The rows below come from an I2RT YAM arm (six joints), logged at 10 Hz.
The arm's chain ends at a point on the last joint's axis. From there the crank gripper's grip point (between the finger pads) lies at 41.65 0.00 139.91 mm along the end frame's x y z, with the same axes.
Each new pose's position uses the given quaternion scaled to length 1; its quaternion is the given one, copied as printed.
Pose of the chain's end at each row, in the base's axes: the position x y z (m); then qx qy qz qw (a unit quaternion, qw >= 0):
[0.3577 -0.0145 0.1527 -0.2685 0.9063 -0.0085 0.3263]
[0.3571 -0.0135 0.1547 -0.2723 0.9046 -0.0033 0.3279]
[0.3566 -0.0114 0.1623 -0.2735 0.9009 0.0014 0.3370]
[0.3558 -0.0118 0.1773 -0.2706 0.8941 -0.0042 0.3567]
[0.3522 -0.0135 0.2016 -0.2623 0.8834 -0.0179 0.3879]
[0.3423 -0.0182 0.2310 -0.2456 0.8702 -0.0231 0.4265]
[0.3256 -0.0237 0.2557 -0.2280 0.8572 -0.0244 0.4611]
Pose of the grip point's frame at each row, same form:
[0.4143 -0.0126 0.0182 -0.2685 0.9063 -0.0085 0.3263]
[0.4138 -0.0100 0.0202 -0.2723 0.9046 -0.0033 0.3279]
[0.4155 -0.0057 0.0288 -0.2735 0.9009 0.0014 0.3370]
[0.4204 -0.0061 0.0465 -0.2706 0.8941 -0.0042 0.3567]
[0.4260 -0.0093 0.0757 -0.2623 0.8834 -0.0179 0.3879]
[0.4263 -0.0131 0.1117 -0.2456 0.8702 -0.0231 0.4265]
[0.4181 -0.0174 0.1430 -0.2280 0.8572 -0.0244 0.4611]

